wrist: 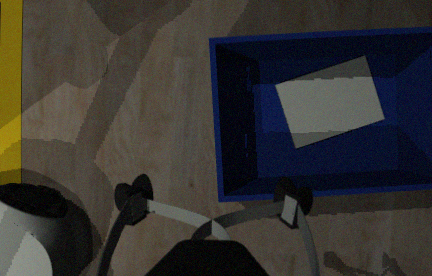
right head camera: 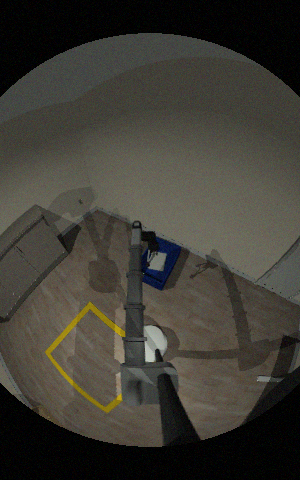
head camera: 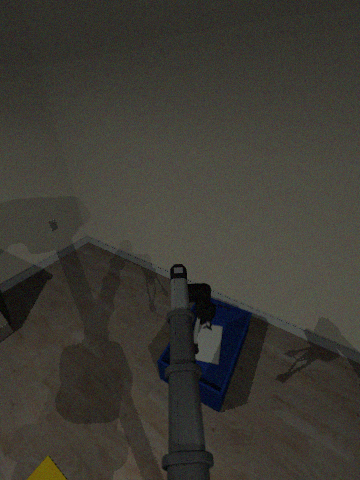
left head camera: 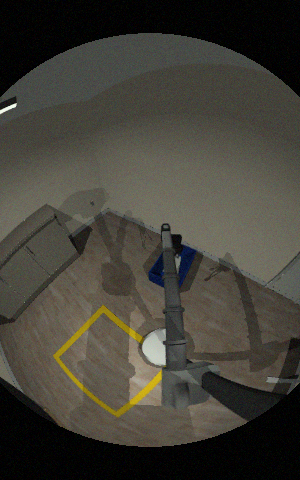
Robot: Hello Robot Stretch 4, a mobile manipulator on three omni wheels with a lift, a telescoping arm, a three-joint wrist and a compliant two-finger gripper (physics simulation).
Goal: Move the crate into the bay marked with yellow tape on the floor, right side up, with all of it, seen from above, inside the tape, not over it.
Labels:
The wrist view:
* gripper: 213, 191
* white sheet: 334, 100
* blue crate: 254, 149
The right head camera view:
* blue crate: 155, 278
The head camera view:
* white sheet: 209, 343
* blue crate: 214, 382
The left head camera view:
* blue crate: 187, 253

